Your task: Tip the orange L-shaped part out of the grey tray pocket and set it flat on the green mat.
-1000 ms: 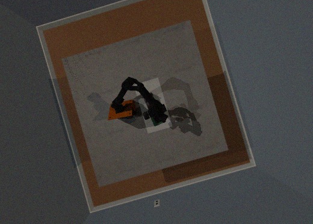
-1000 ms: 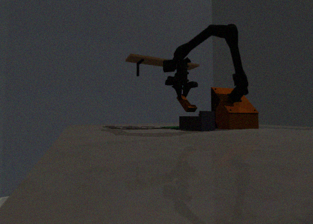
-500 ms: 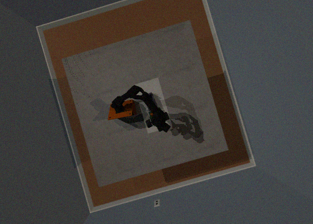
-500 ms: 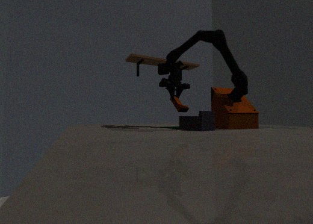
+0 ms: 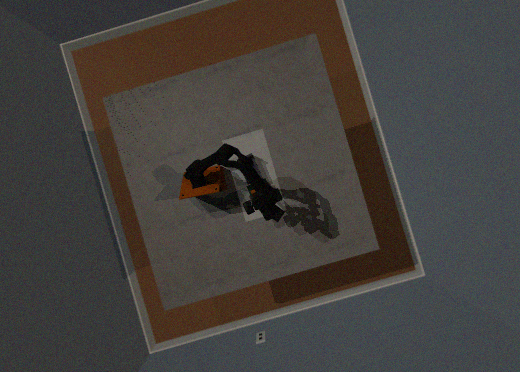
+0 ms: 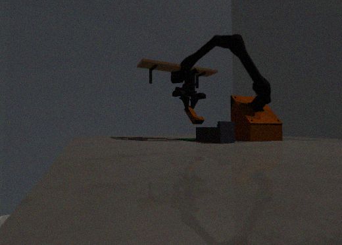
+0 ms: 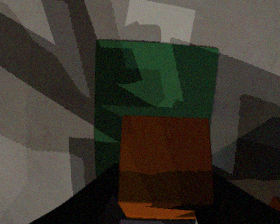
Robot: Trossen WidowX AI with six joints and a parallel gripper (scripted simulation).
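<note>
Right now my gripper tip is 16 cm above the green mat, 2 cm to the right of it and 1 cm past it. Round my gripper tip: orange L-shaped part (3 cm to the left, 3 cm below, 2 cm behind).
</note>
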